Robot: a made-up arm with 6 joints.
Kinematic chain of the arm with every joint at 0, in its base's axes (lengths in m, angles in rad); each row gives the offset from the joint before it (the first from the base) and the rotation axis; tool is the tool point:
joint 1: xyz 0 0 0.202 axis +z
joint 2: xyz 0 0.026 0 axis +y
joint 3: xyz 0 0 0.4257 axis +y
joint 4: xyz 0 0 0.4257 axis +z
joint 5: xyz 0 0 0 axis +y
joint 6: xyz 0 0 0.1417 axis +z
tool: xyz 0 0 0
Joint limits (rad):
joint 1: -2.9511..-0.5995
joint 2: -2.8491..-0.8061
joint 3: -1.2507..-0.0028
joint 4: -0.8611..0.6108
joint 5: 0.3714..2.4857
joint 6: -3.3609..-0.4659
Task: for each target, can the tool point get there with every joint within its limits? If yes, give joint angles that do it. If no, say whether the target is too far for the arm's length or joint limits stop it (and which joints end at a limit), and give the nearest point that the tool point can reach.
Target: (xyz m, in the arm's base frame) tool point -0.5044 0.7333 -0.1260
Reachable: yes | joints -0.8937 -1.6793 -0.5788 0.4841 0.6579 -2.0226
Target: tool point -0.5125 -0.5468 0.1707
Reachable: no: joint limits stop it (at a limit: joint 2, joint 3, joint 4, joint 5) | nearest point -0.2151 -0.2295 -0.5537 | short by 0.845 m
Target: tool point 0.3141 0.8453 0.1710
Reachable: yes | joints -1.9173 -1.3403 -0.7408 -0.1392 1.1167 -0.7258
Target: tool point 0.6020 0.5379 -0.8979
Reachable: no: too far | nearest point 0.4353 0.3890 -0.5933 | short by 0.378 m
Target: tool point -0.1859 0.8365 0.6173
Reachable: yes | joints -1.3473 -0.9647 -0.4594 -0.2218 0.7762 -0.9151
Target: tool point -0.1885 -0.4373 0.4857
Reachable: no: joint limits stop it (at a limit: joint 1, joint 2, joint 3, joint 4, joint 5) | nearest point -0.4311 0.2467 0.7538 | short by 0.774 m
